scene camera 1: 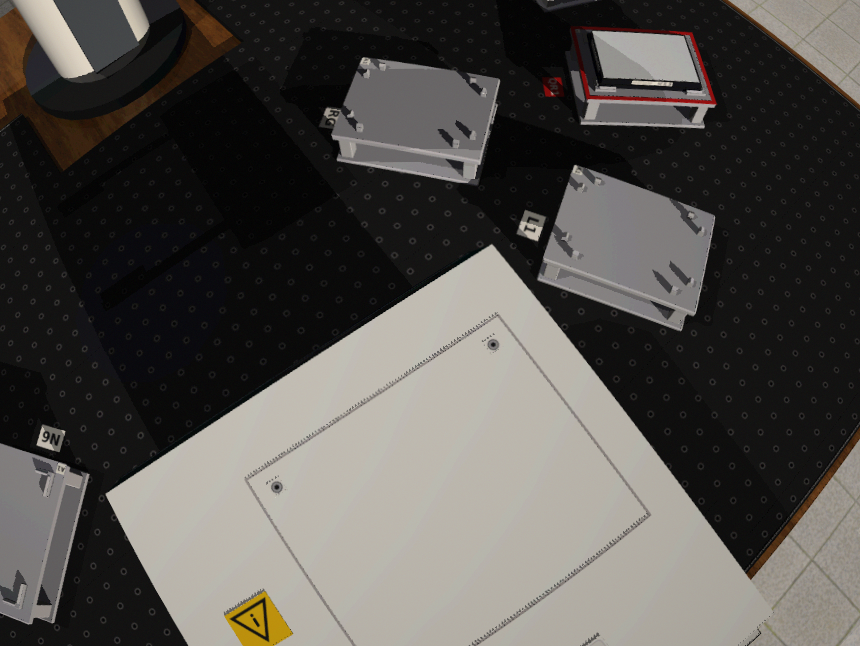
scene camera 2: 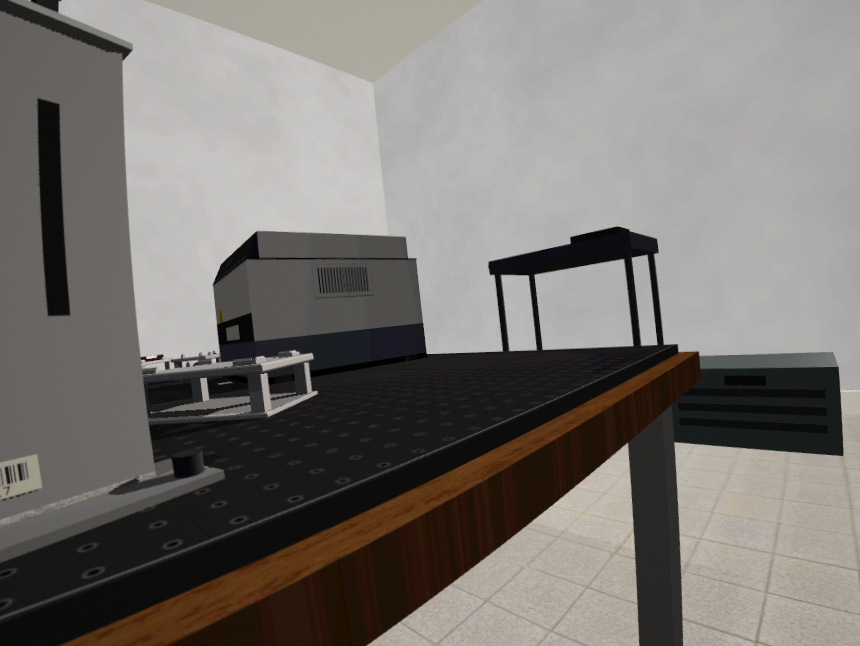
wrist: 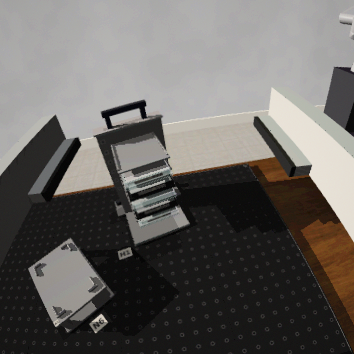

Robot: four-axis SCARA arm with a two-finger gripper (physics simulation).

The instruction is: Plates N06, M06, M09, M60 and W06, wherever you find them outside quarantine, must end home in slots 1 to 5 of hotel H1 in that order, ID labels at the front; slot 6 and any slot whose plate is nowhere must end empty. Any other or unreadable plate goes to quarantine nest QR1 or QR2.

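Frame: origin at the arm's base, x back, y left, z down, level; metres.
Seen in the pictures: gripper, fingertip midpoint: (wrist: 162, 114); arm's base at its link origin: (scene camera 1: 106, 52).
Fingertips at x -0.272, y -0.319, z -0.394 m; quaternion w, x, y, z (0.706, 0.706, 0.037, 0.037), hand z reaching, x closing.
Observation:
Offsets run from my fingertips to a thing's middle. "pt": to the spot under its first point.
Hotel H1 {pt dx -0.041, dy -0.228, dz +0.167 m} (wrist: 142, 153) stands upright ahead in the wrist view, tag H1 {dx -0.132, dy -0.161, dz +0.381 m} (wrist: 125, 253) before it. Several light-edged and dark plates {dx -0.049, dy -0.235, dz +0.238 m} (wrist: 155, 201) are stacked in it; their labels and exact slots cannot be read here. My gripper (wrist: 162, 114) is open, its fingers wide apart at left and right, with no plate between them; the hotel appears beyond the gap. In scene camera 1, a dark plate with a pale top {dx -0.296, dy +0.784, dz +0.324 m} (scene camera 1: 643, 61) lies in the red-rimmed quarantine nest {pt dx -0.350, dy +0.842, dz +0.331 m} (scene camera 1: 703, 69), apparently QR1; its label is too small to read. QR2 cannot be made out.
Nest N6 {dx -0.251, dy -0.091, dz +0.353 m} (wrist: 67, 280) (scene camera 1: 24, 531) has no plate on its visible part. Nests RG {dx -0.174, dy +0.532, dz +0.351 m} (scene camera 1: 417, 107) and L1 {dx -0.442, dy +0.587, dz +0.351 m} (scene camera 1: 629, 239) hold no plates. A large white instrument {dx -0.550, dy +0.220, dz +0.255 m} (scene camera 1: 444, 458) stands near them. Scene camera 2 shows a tall grey panel {pt dx -0.121, dy -0.315, dz +0.253 m} (scene camera 2: 90, 243) and an instrument (scene camera 2: 333, 305).

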